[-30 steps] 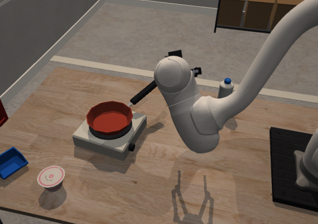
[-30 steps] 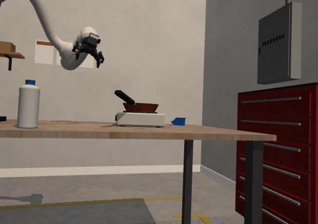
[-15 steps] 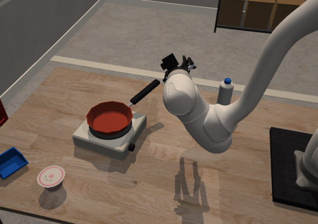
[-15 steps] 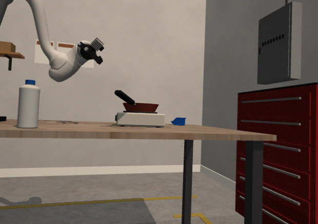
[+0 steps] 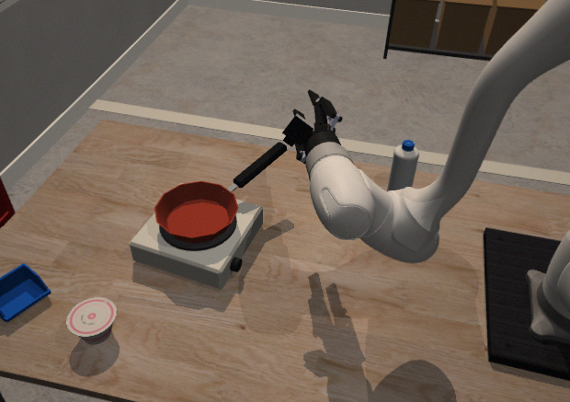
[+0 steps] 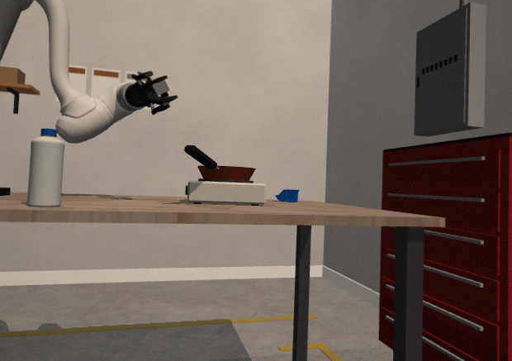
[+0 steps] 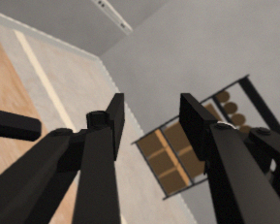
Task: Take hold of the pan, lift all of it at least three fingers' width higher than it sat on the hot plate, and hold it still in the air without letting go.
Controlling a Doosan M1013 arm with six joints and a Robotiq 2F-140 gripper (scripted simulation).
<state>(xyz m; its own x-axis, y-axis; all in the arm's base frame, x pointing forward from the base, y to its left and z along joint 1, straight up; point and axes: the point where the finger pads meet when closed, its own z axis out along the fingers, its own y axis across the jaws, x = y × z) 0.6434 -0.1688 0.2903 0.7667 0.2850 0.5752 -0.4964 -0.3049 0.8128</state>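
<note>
The red pan is 18 cm ahead of my hand, 14 cm to the left of it and 21 cm below it. Also, from my hand: white bottle: 24 cm behind, 15 cm to the right, 24 cm below; hot plate: 20 cm ahead, 19 cm to the left, 28 cm below; white cup: 32 cm ahead, 50 cm to the left, 28 cm below.
</note>
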